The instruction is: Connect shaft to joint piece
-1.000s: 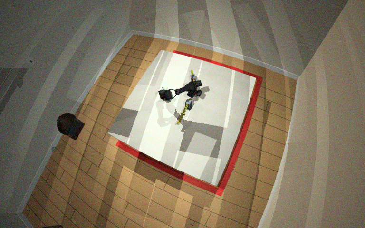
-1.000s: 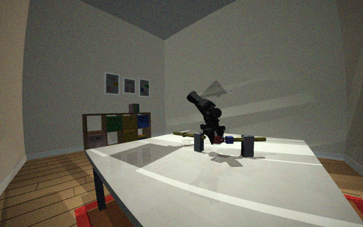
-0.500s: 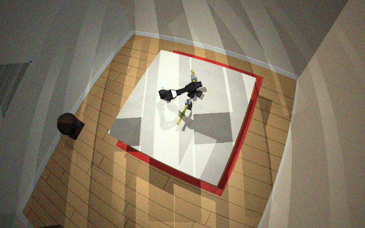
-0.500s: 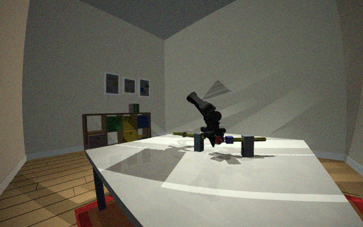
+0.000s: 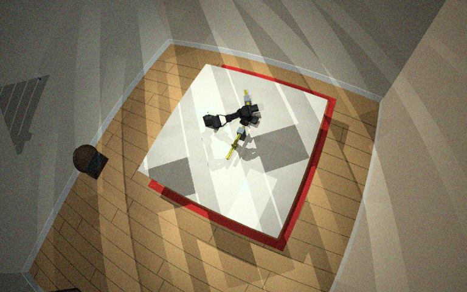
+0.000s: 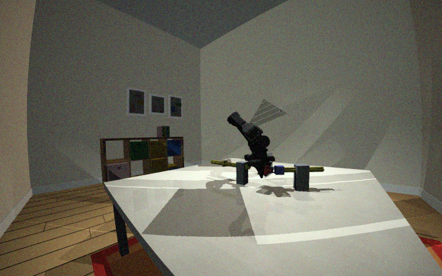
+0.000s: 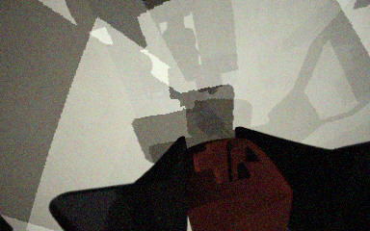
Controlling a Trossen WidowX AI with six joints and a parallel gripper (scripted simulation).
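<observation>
Right now the red square joint piece is 40 mm above my gripper tip and 10 mm to the left of it.
</observation>
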